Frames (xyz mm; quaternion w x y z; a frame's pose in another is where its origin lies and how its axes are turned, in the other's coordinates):
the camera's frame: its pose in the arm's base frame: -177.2 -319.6 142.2 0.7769 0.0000 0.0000 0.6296
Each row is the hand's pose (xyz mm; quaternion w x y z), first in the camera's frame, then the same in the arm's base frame.
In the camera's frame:
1: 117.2 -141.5 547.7 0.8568 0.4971 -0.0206 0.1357
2: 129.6 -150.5 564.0 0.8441 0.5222 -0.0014 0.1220
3: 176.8 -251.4 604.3 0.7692 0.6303 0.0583 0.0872
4: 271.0 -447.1 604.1 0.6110 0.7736 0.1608 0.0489
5: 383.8 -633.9 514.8 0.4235 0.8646 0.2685 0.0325
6: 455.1 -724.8 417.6 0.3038 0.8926 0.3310 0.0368
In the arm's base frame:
1: -14.5 -234.3 689.9 0.5802 0.3992 0.2970 0.6449
2: -3.1 -224.0 706.2 0.5790 0.4066 0.3277 0.6262
3: 105.4 -198.7 746.5 0.5427 0.4530 0.4421 0.5521
4: 316.3 -147.1 746.3 0.4439 0.4998 0.6120 0.4227
5: 522.5 -75.5 657.0 0.3086 0.5027 0.7529 0.2919
6: 626.2 -24.5 559.8 0.2129 0.4851 0.8192 0.2199

